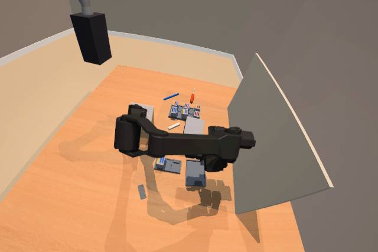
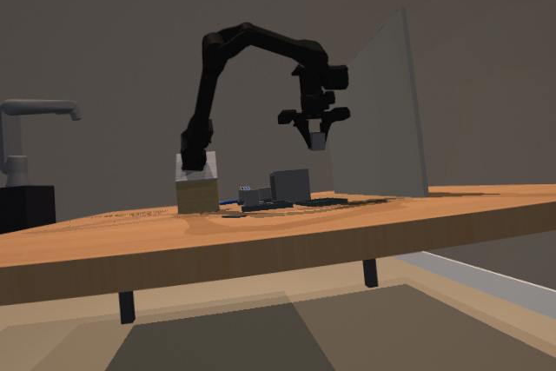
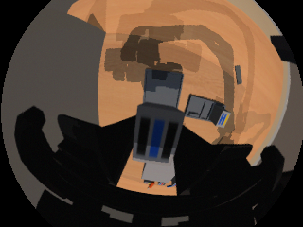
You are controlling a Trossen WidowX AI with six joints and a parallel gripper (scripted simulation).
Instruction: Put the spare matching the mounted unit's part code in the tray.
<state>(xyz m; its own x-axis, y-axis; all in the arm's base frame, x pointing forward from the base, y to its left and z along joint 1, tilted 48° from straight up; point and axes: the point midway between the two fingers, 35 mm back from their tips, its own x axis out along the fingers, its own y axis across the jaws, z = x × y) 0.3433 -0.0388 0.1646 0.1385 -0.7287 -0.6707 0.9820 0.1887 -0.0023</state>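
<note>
Now: the grey tray 140 mm below my gripper tip and 10 mm behind it. Round my gripper tip: flat holder: 150 mm behind, 140 mm below; then grey mounted unit: 190 mm to the left, 100 mm below, 70 mm behind; then grey spare unit: 30 mm above.
</note>
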